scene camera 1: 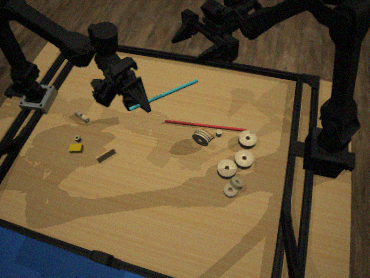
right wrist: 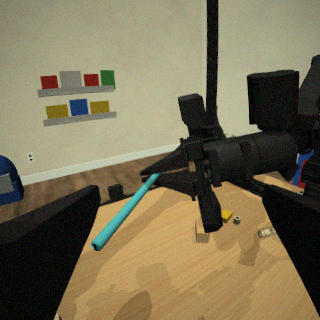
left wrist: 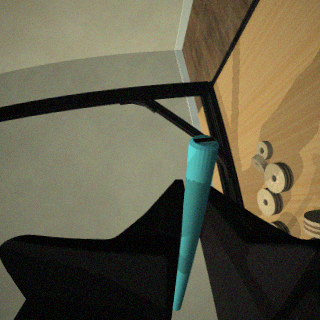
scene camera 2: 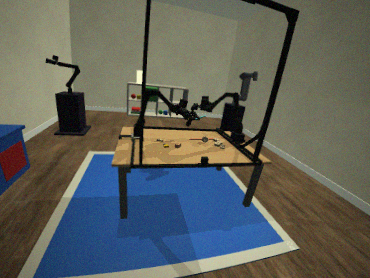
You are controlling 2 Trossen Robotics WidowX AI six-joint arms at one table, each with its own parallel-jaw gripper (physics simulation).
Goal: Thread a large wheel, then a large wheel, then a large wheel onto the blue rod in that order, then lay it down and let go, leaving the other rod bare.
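Frame: origin at the left arm's base, x ahead, y left, z up, level; centimetres.
Where they show: left gripper, fingertip midpoint: (scene camera 1: 149, 110) (right wrist: 140, 176) (left wrist: 187, 186) (scene camera 2: 200, 119); right gripper, fingertip midpoint: (scene camera 1: 183, 50) (right wrist: 181, 193) (scene camera 2: 200, 108); left arm's base, link origin: (scene camera 1: 36, 95) (scene camera 2: 137, 135); right arm's base, link origin: (scene camera 1: 330, 144) (scene camera 2: 238, 132).
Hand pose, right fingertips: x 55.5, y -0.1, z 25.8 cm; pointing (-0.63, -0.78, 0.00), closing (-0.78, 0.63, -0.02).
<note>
Each offset is from my right fingertips to the top centre of the thing.
My left gripper (scene camera 1: 140, 105) (left wrist: 187, 186) (right wrist: 140, 176) is shut on the blue rod {dx -3.3, dy -9.9, dz -4.7 cm} (scene camera 1: 170, 92) (left wrist: 194, 215) (right wrist: 122, 216) near one end and holds it above the table; no wheel is on it. My right gripper (scene camera 1: 188, 50) is open and empty, beyond the table's far edge in scene camera 1. Three large pale wheels lie flat at the right: one {dx +19.3, dy -5.9, dz -27.4 cm} (scene camera 1: 242, 141), a second {dx +18.8, dy -12.9, dz -27.4 cm} (scene camera 1: 239, 161) and a third {dx +14.1, dy -16.8, dz -27.4 cm} (scene camera 1: 221, 170). The other rod, red {dx +5.7, dy -2.3, dz -28.5 cm} (scene camera 1: 206, 125), lies bare on the table. A dark striped wheel or stack of wheels {dx +5.4, dy -8.3, dz -23.9 cm} (scene camera 1: 202, 137) (left wrist: 313, 222) stands beside it.
Two small wheels {dx +15.9, dy -23.0, dz -28.2 cm} (scene camera 1: 227, 192) {dx +17.5, dy -20.8, dz -26.4 cm} (scene camera 1: 240, 185) lie below the large ones in scene camera 1. A small pale piece {dx +10.4, dy -4.7, dz -27.7 cm} (scene camera 1: 219, 133) lies by the red rod. A yellow block {dx -33.9, dy -16.8, dz -27.9 cm} (scene camera 1: 75, 148) (right wrist: 226, 216), a brown block {dx -23.8, dy -17.1, dz -26.4 cm} (scene camera 1: 106, 156) (right wrist: 201, 233) and a pale cylinder {dx -36.5, dy -4.7, dz -27.6 cm} (scene camera 1: 82, 117) (right wrist: 267, 232) lie at the left.
</note>
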